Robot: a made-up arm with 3 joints. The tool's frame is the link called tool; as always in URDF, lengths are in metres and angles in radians.
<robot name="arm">
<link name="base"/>
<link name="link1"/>
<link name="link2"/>
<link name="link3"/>
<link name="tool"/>
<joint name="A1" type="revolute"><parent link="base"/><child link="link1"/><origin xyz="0.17 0.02 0.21" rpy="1.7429 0.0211 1.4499"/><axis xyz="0 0 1"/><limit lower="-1.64" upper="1.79"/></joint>
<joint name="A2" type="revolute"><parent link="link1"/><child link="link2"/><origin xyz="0.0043 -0.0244 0.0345" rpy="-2.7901 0.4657 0.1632"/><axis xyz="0 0 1"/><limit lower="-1.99" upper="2.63"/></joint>
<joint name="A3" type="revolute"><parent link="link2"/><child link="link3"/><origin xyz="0.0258 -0.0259 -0.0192" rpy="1.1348 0.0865 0.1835"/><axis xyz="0 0 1"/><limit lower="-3.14" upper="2.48"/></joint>
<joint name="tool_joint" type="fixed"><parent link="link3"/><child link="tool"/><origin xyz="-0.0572 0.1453 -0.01" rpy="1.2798 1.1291 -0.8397"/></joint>
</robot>
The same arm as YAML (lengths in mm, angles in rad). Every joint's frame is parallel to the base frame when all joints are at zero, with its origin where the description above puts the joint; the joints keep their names.
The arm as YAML. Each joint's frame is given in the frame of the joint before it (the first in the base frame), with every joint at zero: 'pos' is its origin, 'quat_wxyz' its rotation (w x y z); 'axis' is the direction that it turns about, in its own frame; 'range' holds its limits. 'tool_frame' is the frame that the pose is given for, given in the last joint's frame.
length_unit: mm
angle_unit: rad
joints:
  - joint: A1
    pos: [170.0, 20.0, 210.0]
    quat_wxyz: [1.0, 0.0, 0.0, 0.0]
    axis: [0.977603, -0.1224, -0.171201]
    range: [-1.64, 1.79]
  - joint: A2
    pos: [30.0, 0.0, -30.0]
    quat_wxyz: [1.0, 0.0, 0.0, 0.0]
    axis: [-0.830218, -0.365708, 0.420709]
    range: [-1.99, 2.63]
  - joint: A3
    pos: [20.0, 30.0, 20.0]
    quat_wxyz: [1.0, 0.0, 0.0, 0.0]
    axis: "+z"
    range: [-3.14, 2.48]
tool_frame:
  pos: [-120.0, -99.9, -10.0]
  quat_wxyz: [0.746518, 0.221211, 0.6243, 0.063451]

